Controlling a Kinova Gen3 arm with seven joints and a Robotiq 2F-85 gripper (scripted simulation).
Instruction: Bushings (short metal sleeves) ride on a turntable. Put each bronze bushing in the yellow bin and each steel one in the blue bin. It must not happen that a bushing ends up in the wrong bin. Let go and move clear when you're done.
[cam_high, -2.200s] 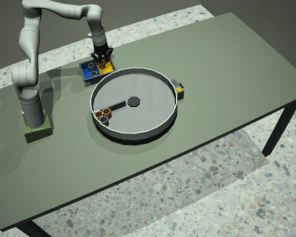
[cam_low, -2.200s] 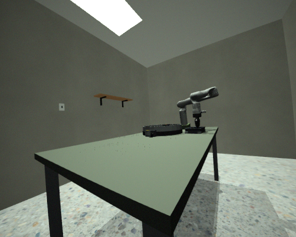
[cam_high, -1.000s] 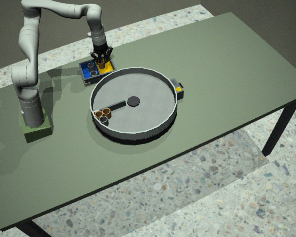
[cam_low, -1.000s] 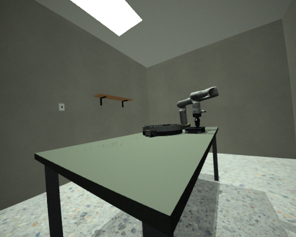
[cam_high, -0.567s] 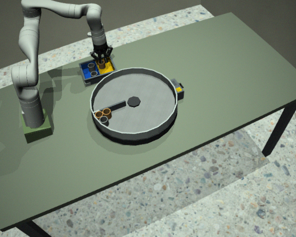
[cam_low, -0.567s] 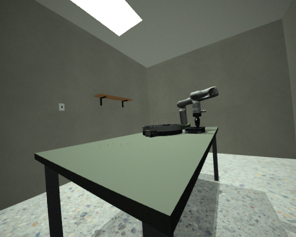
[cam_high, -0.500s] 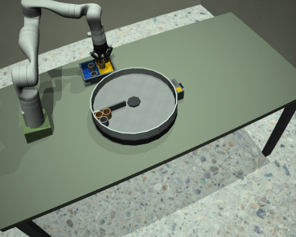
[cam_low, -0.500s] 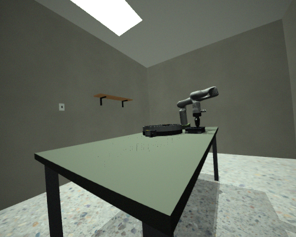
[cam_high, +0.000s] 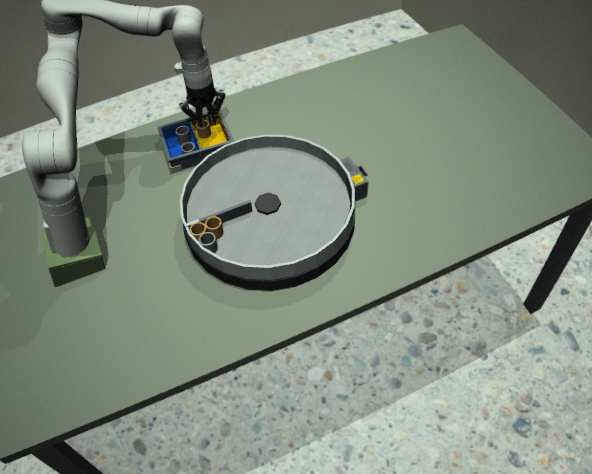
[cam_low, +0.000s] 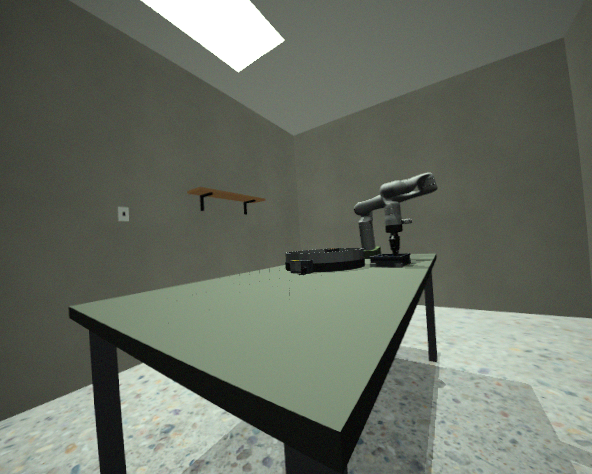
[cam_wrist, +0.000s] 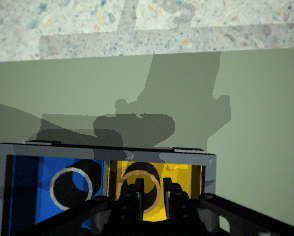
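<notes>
Right now my hand is 360 mm to the left of the turntable and 100 mm short of it.
</notes>
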